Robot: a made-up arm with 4 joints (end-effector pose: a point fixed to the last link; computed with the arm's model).
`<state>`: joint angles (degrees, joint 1 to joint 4).
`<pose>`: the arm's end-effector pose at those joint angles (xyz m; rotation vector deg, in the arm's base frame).
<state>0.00 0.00 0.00 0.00</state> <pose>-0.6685 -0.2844 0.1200 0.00 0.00 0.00</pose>
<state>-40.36 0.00 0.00 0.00</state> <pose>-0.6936 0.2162 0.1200 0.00 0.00 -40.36</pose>
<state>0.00 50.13 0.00 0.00</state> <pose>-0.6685 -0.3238 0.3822 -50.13 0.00 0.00</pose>
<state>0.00 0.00 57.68 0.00</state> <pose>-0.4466 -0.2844 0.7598 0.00 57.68 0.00</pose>
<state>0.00 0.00 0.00 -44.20</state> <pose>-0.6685 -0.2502 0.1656 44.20 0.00 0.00</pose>
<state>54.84 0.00 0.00 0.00</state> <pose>-0.1525 -0.7103 0.1200 0.00 0.00 54.84</pose>
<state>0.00 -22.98 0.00 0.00</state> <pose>-0.6685 -0.1961 0.0320 22.98 0.00 0.00</pose>
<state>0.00 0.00 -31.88 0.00</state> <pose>-0.5016 -0.2844 -0.2276 0.00 -31.88 0.00</pose>
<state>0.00 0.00 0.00 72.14</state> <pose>-0.6685 -0.3733 0.1278 -72.14 0.00 0.00</pose>
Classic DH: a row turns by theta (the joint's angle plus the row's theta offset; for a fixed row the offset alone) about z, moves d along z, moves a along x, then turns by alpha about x. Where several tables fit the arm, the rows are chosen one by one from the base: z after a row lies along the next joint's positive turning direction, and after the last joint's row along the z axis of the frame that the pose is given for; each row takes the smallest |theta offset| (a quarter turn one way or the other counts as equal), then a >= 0, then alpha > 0; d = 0 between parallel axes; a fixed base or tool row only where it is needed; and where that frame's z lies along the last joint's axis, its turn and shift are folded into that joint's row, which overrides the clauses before.
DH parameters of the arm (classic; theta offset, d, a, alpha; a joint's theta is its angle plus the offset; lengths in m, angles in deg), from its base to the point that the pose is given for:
joint 1: -90 0.2932 0.0238 90
joint 2: -90 -0.0234 0.0548 90
joint 3: 0 -0.2997 0.0535 -90
joint 4: -90 0.6919 0.0391 90
tool (fixed): -90 -0.0649 0 0

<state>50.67 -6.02 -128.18 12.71</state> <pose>0.5367 0.2709 -0.2540 50.38 -114.83 7.68</pose>
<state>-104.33 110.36 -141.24 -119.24</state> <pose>-0.5241 -0.4392 0.7121 39.21 26.57 31.53</pose>
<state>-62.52 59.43 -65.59 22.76</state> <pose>-0.7823 -0.2428 0.1665 -96.99 -20.05 -24.02</pose>
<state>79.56 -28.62 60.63 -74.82</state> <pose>0.4075 -0.4254 0.6516 30.50 107.76 25.90</pose>
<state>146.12 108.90 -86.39 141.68</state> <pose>0.3348 0.5105 0.8858 78.78 -131.75 -79.54</pose>
